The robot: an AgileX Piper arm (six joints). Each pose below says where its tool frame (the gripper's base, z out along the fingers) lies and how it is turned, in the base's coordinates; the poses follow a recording.
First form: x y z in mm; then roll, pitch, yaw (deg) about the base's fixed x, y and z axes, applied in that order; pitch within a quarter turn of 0, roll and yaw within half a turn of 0.
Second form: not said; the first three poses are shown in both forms.
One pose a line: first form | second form
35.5 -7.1 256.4 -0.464 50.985 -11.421 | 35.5 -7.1 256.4 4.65 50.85 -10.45
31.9 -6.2 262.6 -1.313 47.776 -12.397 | 31.9 -6.2 262.6 3.94 47.71 -11.12
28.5 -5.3 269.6 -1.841 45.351 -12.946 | 28.5 -5.3 269.6 3.39 45.34 -11.53
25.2 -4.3 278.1 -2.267 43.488 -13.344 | 25.2 -4.3 278.1 2.91 43.52 -11.83
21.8 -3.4 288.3 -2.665 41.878 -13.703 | 21.8 -3.4 288.3 2.47 41.96 -12.11
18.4 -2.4 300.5 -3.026 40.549 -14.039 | 18.4 -2.4 300.5 2.08 40.67 -12.37
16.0 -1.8 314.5 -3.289 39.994 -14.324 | 16.0 -1.8 314.5 1.86 40.15 -12.59
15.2 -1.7 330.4 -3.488 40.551 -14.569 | 15.2 -1.7 330.4 1.83 40.72 -12.72
